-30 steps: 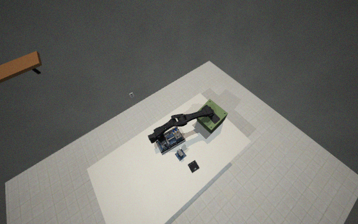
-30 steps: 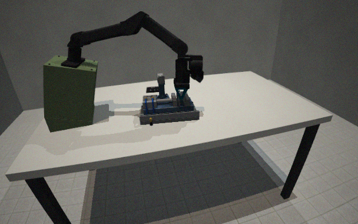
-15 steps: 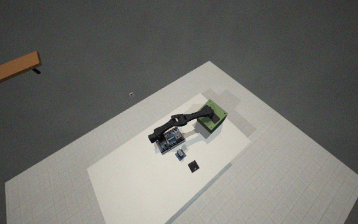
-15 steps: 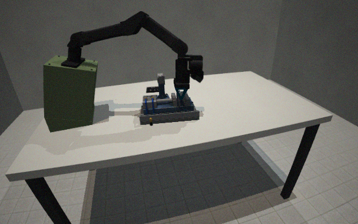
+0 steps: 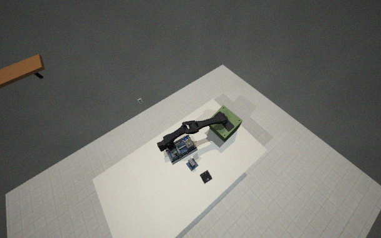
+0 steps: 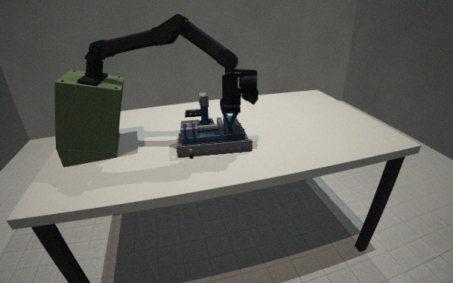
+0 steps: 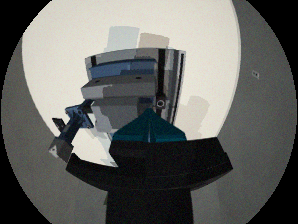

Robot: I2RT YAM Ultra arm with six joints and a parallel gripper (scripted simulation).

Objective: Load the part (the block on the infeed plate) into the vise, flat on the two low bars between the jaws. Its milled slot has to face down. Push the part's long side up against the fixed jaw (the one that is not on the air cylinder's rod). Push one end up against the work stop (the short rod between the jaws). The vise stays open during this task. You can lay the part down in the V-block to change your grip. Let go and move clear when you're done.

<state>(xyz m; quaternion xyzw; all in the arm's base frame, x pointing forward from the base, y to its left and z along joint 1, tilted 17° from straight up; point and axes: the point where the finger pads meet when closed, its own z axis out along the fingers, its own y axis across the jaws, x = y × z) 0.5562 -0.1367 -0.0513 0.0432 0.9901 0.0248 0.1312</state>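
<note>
The grey block part lies 40 mm to the left of my hand and 10 mm below it. The rest, counted from my hand: cylinder rod (80 mm behind, 50 mm to the left, 20 mm below); then air cylinder (160 mm behind, 60 mm to the left, 20 mm below); then vise (60 mm behind, 50 mm to the left, 60 mm below).
</note>
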